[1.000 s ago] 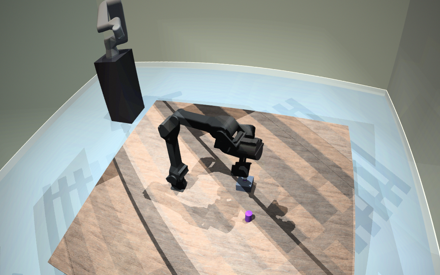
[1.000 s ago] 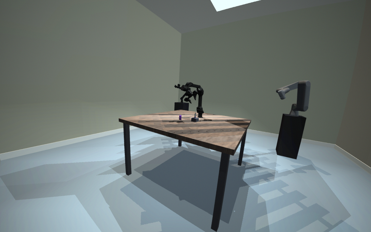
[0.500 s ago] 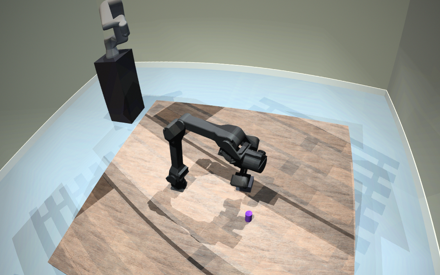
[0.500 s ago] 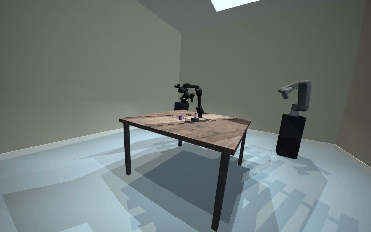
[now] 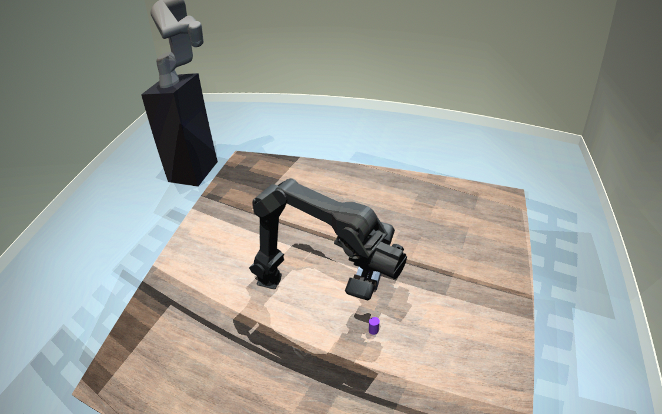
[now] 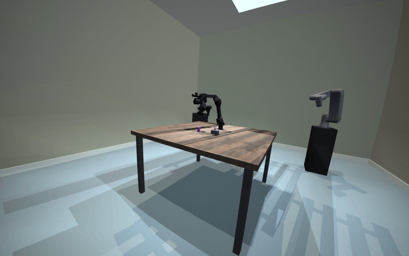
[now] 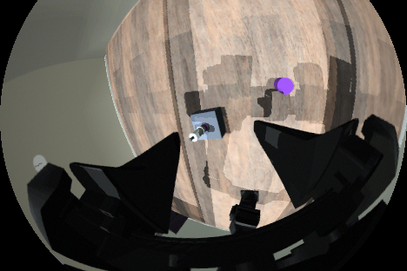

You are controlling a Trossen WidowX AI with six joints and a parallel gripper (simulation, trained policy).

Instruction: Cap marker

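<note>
Now: gripper tip 150 mm above the purple cap, 80 mm to the left of it and 10 mm short of it. From my gripper tip the other things lie so: grey holder block: 160 mm below, 100 mm to the left, 40 mm behind.
</note>
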